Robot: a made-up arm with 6 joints. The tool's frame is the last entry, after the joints. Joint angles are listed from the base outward. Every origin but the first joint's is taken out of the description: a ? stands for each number. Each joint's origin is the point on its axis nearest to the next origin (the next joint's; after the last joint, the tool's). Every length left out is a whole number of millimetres.
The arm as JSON. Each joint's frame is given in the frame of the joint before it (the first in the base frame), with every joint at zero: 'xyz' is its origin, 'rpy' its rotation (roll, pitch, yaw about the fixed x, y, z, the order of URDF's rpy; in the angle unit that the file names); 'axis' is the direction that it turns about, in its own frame. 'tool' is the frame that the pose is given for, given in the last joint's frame.
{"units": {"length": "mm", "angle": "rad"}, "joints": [
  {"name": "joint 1", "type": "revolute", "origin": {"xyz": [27.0, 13.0, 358.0], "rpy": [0.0, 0.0, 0.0]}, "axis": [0.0, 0.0, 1.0]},
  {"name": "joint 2", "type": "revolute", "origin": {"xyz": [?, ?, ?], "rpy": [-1.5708, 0.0, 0.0]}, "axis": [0.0, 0.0, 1.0]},
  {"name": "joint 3", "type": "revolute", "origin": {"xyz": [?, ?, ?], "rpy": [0.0, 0.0, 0.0]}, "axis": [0.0, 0.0, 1.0]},
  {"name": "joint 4", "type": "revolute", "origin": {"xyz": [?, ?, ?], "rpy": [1.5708, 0.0, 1.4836]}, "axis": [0.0, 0.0, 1.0]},
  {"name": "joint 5", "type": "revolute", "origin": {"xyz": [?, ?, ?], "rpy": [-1.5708, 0.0, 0.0]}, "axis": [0.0, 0.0, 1.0]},
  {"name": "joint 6", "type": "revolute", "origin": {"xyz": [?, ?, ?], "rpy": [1.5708, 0.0, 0.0]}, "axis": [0.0, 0.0, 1.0]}
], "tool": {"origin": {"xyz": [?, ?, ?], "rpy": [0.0, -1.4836, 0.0]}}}
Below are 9 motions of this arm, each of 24 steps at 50 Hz.
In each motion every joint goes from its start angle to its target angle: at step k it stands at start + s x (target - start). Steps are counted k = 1, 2, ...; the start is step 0. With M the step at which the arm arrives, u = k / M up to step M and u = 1 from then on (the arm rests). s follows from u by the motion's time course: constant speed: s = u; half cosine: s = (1 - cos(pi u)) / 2; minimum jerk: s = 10 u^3 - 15 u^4 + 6 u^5.
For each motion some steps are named. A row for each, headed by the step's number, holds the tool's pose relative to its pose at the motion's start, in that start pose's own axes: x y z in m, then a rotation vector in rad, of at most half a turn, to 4 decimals.
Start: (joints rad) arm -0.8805 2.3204 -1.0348 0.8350 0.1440 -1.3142
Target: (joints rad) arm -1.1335 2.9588 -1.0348 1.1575 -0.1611 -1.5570
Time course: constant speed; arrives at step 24
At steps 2, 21, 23, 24:
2: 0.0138 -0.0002 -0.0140 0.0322 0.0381 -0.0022
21: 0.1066 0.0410 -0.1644 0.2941 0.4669 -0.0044
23: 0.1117 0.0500 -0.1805 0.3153 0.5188 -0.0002
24: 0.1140 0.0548 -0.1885 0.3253 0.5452 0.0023

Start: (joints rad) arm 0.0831 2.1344 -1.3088 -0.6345 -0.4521 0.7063
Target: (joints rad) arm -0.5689 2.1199 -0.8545 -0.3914 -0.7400 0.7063
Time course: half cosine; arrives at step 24
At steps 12, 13, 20, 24:
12: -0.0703 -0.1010 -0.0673 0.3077 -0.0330 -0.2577
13: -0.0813 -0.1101 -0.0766 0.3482 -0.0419 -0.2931
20: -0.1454 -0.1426 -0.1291 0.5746 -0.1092 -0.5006
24: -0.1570 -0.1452 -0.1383 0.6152 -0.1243 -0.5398

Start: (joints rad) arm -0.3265 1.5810 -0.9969 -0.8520 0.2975 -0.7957
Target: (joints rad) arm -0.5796 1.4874 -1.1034 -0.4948 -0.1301 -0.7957
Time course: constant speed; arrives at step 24
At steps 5, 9, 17, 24:
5: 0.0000 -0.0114 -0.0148 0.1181 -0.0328 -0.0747
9: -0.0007 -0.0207 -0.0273 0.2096 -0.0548 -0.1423
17: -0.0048 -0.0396 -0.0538 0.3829 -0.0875 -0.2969
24: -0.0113 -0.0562 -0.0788 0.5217 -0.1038 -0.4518

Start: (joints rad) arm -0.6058 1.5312 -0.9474 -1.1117 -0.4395 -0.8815
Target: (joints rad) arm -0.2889 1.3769 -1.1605 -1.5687 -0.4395 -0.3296
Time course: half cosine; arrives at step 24
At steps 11, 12, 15, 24:
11: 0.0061 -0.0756 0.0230 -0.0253 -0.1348 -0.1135
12: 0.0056 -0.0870 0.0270 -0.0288 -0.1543 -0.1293
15: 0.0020 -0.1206 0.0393 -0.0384 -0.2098 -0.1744
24: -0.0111 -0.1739 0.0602 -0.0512 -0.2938 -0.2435

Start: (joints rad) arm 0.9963 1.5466 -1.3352 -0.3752 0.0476 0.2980
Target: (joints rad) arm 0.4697 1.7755 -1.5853 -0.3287 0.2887 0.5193
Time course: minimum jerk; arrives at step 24
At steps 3, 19, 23, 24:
3: 0.0011 -0.0033 -0.0001 0.0065 0.0040 -0.0089
19: 0.0136 -0.2082 -0.0246 0.4212 0.1692 -0.5245
23: 0.0106 -0.2228 -0.0277 0.4525 0.1757 -0.5605
24: 0.0105 -0.2230 -0.0277 0.4528 0.1758 -0.5609

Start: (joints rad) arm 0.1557 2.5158 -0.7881 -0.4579 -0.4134 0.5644
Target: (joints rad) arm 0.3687 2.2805 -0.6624 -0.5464 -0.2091 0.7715
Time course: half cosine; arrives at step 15
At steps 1, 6, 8, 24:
1: -0.0004 0.0004 0.0001 -0.0010 0.0014 -0.0002
6: -0.0136 0.0128 0.0028 -0.0321 0.0427 -0.0087
8: -0.0217 0.0205 0.0036 -0.0515 0.0659 -0.0174
24: -0.0395 0.0364 0.0033 -0.0937 0.1092 -0.0442

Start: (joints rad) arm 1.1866 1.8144 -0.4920 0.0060 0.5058 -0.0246
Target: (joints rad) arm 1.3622 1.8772 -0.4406 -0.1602 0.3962 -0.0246
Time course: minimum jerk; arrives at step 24
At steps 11, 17, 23, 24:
11: 0.0108 0.0062 -0.0119 -0.1315 0.0024 -0.0556
17: 0.0210 0.0107 -0.0241 -0.2674 0.0037 -0.1059
23: 0.0245 0.0119 -0.0284 -0.3165 0.0040 -0.1224
24: 0.0245 0.0119 -0.0285 -0.3167 0.0040 -0.1225

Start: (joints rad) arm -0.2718 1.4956 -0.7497 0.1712 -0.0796 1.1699
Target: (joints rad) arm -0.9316 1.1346 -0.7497 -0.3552 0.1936 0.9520
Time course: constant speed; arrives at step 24
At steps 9, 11, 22, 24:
9: -0.0295 0.0095 0.0830 -0.1413 -0.1950 -0.0527
11: -0.0389 0.0099 0.1005 -0.1721 -0.2421 -0.0745
22: -0.1075 0.0026 0.1838 -0.3257 -0.5125 -0.2658
24: -0.1227 0.0000 0.1960 -0.3492 -0.5619 -0.3137

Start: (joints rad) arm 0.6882 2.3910 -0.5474 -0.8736 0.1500 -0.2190
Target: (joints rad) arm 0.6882 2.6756 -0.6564 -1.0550 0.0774 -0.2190
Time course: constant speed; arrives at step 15
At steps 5, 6, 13, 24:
5: 0.0164 0.0029 0.0000 -0.0693 0.0036 0.0331
6: 0.0197 0.0036 -0.0001 -0.0832 0.0040 0.0401
13: 0.0436 0.0106 -0.0010 -0.1792 0.0023 0.0925
24: 0.0505 0.0131 -0.0014 -0.2063 0.0006 0.1086

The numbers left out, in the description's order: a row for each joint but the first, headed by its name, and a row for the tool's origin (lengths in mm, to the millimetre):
joint 2: -21.0 32.0 0.0
joint 3: -236.0 -41.0 0.0
joint 4: 350.0 -48.0 0.0
joint 5: 29.0 5.0 0.0
joint 6: 11.0 -36.0 0.0
tool: 10.0 5.0 0.0

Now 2 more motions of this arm.
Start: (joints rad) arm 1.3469 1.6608 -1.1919 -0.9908 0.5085 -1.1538
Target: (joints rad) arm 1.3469 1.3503 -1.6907 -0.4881 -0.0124 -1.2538
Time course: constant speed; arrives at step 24
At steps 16, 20, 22, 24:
16: -0.1173 -0.1147 -0.1151 0.4474 -0.0125 -0.7203
20: -0.1601 -0.1326 -0.1458 0.5423 -0.0037 -0.9205
22: -0.1834 -0.1394 -0.1610 0.5873 0.0024 -1.0228
24: -0.2077 -0.1445 -0.1761 0.6309 0.0098 -1.1264

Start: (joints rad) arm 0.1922 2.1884 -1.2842 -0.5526 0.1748 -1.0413
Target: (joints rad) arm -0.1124 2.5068 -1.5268 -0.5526 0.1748 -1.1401
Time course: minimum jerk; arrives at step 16
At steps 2, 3, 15, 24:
2: 0.0016 0.0003 -0.0017 0.0022 0.0027 0.0018
3: 0.0047 0.0008 -0.0051 0.0066 0.0083 0.0055
15: 0.0873 0.0439 -0.1096 0.1402 0.1562 0.1211
24: 0.0875 0.0440 -0.1098 0.1406 0.1565 0.1214

